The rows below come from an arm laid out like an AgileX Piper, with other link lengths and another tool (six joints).
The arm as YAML. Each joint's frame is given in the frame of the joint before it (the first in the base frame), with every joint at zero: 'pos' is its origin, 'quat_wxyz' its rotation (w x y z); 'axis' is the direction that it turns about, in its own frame. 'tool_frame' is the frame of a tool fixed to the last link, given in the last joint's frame.
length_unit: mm
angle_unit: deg
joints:
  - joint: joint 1
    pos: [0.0, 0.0, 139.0]
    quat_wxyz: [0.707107, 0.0, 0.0, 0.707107]
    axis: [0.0, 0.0, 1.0]
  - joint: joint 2
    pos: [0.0, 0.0, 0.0]
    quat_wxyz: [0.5, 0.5, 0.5, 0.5]
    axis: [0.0, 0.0, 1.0]
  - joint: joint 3
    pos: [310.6, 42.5, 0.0]
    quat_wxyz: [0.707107, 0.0, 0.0, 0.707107]
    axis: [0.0, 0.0, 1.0]
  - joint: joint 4
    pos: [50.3, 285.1, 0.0]
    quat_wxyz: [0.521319, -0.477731, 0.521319, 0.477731]
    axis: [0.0, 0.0, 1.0]
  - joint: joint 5
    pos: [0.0, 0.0, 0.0]
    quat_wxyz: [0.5, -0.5, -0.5, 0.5]
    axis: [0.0, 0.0, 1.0]
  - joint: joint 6
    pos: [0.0, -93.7, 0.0]
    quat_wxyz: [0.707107, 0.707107, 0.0, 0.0]
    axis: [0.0, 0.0, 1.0]
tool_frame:
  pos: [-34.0, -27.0, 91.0]
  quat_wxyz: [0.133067, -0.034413, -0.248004, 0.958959]
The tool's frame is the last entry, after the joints.
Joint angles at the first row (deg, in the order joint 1, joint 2, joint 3, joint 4, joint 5, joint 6):
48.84, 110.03, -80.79, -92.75, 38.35, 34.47
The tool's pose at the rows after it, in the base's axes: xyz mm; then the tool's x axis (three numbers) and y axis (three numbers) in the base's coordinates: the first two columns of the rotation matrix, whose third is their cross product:
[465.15, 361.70, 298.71, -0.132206, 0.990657, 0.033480, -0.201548, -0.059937, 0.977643]
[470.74, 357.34, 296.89, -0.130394, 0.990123, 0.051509, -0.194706, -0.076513, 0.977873]
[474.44, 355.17, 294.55, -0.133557, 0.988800, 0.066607, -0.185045, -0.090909, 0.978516]
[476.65, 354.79, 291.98, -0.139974, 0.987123, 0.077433, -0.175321, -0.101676, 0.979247]
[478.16, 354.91, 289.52, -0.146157, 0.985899, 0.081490, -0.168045, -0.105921, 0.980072]
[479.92, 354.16, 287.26, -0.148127, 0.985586, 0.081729, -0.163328, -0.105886, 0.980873]
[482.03, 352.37, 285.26, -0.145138, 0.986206, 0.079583, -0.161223, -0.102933, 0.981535]
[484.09, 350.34, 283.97, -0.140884, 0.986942, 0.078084, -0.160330, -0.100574, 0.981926]
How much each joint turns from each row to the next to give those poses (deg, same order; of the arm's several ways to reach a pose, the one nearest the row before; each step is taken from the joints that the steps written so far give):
-1.16, 0.37, 0.00, -1.15, -0.79, 1.80
-0.97, 0.19, 0.00, -0.45, -1.16, 1.21
-0.70, 0.18, 0.00, -0.18, -1.19, 0.81
-0.45, 0.19, 0.00, -0.12, -1.08, 0.54
-0.30, 0.19, 0.00, -0.11, -0.80, 0.21
-0.31, 0.19, 0.00, -0.08, -0.47, 0.05
-0.30, 0.19, 0.00, -0.07, -0.13, 0.00
-0.30, 0.15, -0.03, -0.04, -0.04, 0.00

